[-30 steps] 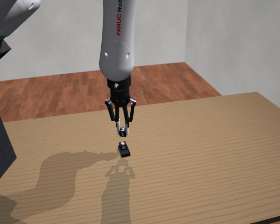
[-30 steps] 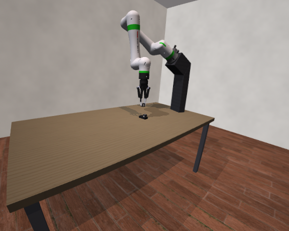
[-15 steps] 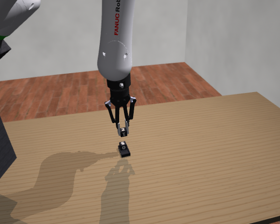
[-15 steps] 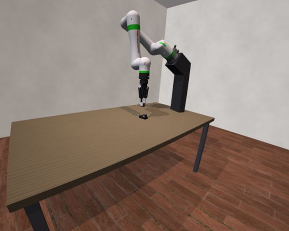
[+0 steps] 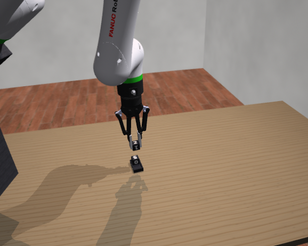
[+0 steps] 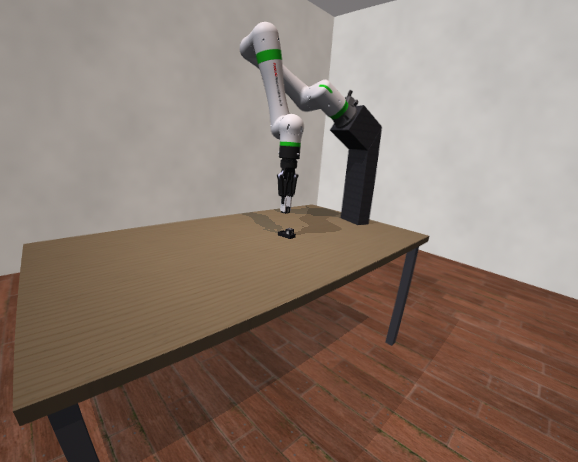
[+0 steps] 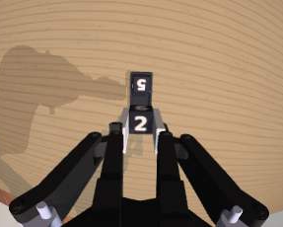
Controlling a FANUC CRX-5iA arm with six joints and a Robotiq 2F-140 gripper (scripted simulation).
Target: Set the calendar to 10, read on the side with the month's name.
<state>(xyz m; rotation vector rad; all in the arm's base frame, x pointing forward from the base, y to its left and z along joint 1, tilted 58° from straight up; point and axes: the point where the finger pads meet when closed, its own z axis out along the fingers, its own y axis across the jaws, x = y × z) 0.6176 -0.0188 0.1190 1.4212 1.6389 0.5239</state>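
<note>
The black tray lies 14 cm below my hand and 2 cm to the left of it. From my hand the other things lie so: cube 3 cm below.
</note>
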